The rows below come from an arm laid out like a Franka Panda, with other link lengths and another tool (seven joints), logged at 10 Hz.
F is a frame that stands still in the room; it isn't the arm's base.
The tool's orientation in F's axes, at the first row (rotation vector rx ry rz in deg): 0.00, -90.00, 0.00
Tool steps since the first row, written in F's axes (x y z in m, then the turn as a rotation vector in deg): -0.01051, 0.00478, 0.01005, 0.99, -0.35, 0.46; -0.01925, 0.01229, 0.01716, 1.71, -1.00, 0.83; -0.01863, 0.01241, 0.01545, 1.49, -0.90, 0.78; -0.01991, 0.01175, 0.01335, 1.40, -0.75, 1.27; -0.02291, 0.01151, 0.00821, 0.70, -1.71, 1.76; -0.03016, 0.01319, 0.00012, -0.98, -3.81, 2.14; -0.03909, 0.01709, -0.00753, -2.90, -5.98, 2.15
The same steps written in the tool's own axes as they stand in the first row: 0.01005, 0.00478, 0.01051, 0.46, -0.35, -0.99; 0.01716, 0.01229, 0.01925, 0.83, -1.00, -1.71; 0.01545, 0.01241, 0.01863, 0.78, -0.90, -1.49; 0.01335, 0.01175, 0.01991, 1.27, -0.75, -1.40; 0.00821, 0.01151, 0.02291, 1.76, -1.71, -0.70; 0.00012, 0.01319, 0.03016, 2.14, -3.81, 0.98; -0.00753, 0.01709, 0.03909, 2.15, -5.98, 2.90
